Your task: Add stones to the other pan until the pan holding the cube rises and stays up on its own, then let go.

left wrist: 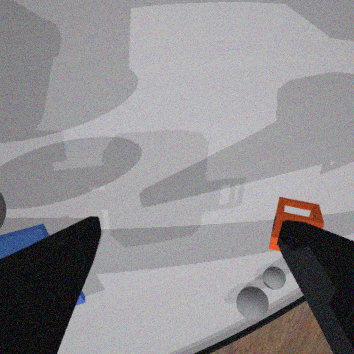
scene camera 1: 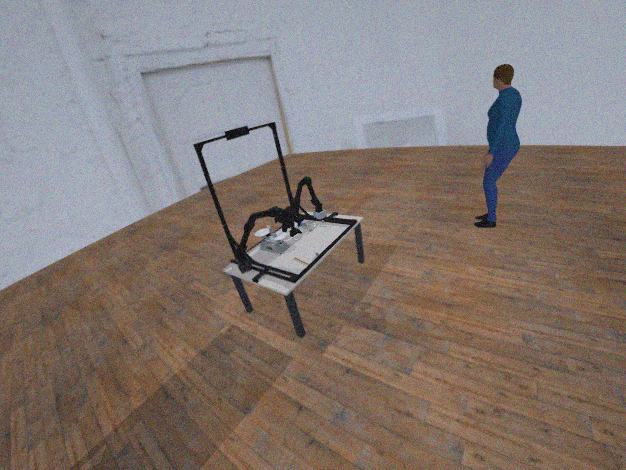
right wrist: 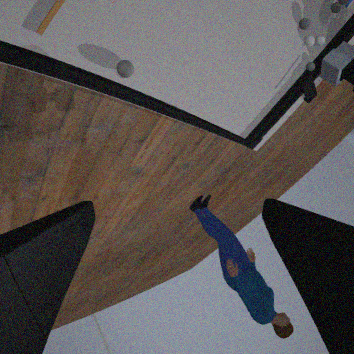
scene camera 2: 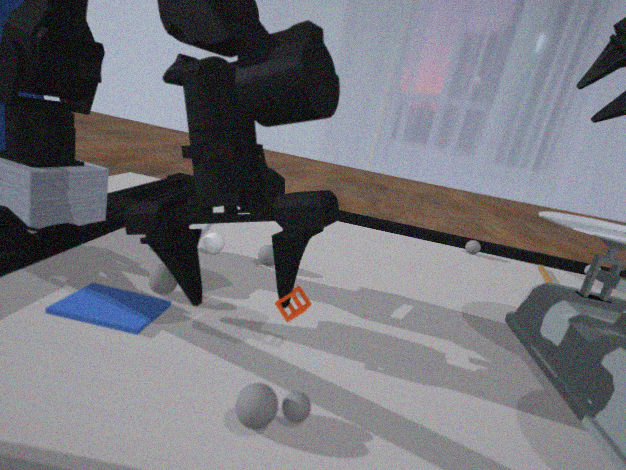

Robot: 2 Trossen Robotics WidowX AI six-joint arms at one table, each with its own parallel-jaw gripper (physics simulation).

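Seen in the pictures: left gripper, fingertip midpoint: (left wrist: 188, 224) (scene camera 1: 295, 227) (scene camera 2: 240, 305); right gripper, fingertip midpoint: (scene camera 1: 301, 228) (right wrist: 179, 208) (scene camera 2: 585, 104); left arm's base, link origin: (scene camera 1: 319, 211) (right wrist: 346, 68) (scene camera 2: 40, 160); right arm's base, link origin: (scene camera 1: 242, 260).
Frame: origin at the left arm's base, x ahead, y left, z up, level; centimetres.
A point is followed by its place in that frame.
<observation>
Grey stones (scene camera 2: 256, 406) {x 38.4, y -15.6, z -6.6 cm} (left wrist: 252, 301) {x 37.4, y -13.5, z -6.9 cm} and a smaller one (scene camera 2: 296, 406) {x 40.4, y -13.4, z -7.2 cm} (left wrist: 274, 277) {x 39.6, y -11.9, z -7.3 cm} lie together near the front of the table. More stones (scene camera 2: 212, 242) {x 18.1, y 9.5, z -6.9 cm} (scene camera 2: 162, 279) {x 21.8, y -4.5, z -6.7 cm} lie behind my left gripper (scene camera 2: 240, 304) {x 30.6, y -4.5, z -6.5 cm} (left wrist: 189, 221) {x 30.6, y -4.5, z -6.5 cm}, which is open above the table with nothing between its fingers. An orange open-frame cube (scene camera 2: 299, 313) {x 36.6, y -5.2, z -4.9 cm} (left wrist: 315, 220) {x 35.3, y -3.2, z -3.6 cm} is at its right-hand fingertip in the left wrist view. The balance (scene camera 2: 556, 331) {x 58.5, y 9.3, z -4.4 cm} stands at the right in scene camera 2, one raised pan (scene camera 2: 586, 225) {x 59.1, y 15.8, z 5.6 cm} partly showing; pan contents are too small or hidden. My right gripper (scene camera 2: 586, 103) {x 60.5, y 52.5, z 21.2 cm} (right wrist: 179, 208) {x 60.5, y 52.5, z 21.2 cm} is open and empty, high up.
A blue slab (scene camera 2: 108, 307) {x 20.5, y -9.6, z -8.3 cm} (left wrist: 22, 240) {x 22.5, y -5.7, z -8.3 cm} lies left of my left gripper. A grey box (scene camera 2: 68, 194) {x 5.0, y -0.6, z -2.8 cm} (right wrist: 336, 64) {x 5.0, y 4.1, z -1.7 cm} is at the left. A lone stone (scene camera 2: 472, 246) {x 50.5, y 50.1, z -7.0 cm} (right wrist: 125, 68) {x 51.3, y 51.2, z -6.2 cm} lies near the far black rail, beside a wooden stick (right wrist: 50, 16) {x 63.3, y 52.3, z -8.1 cm}. A person (scene camera 1: 505, 116) stands away from the table.
</observation>
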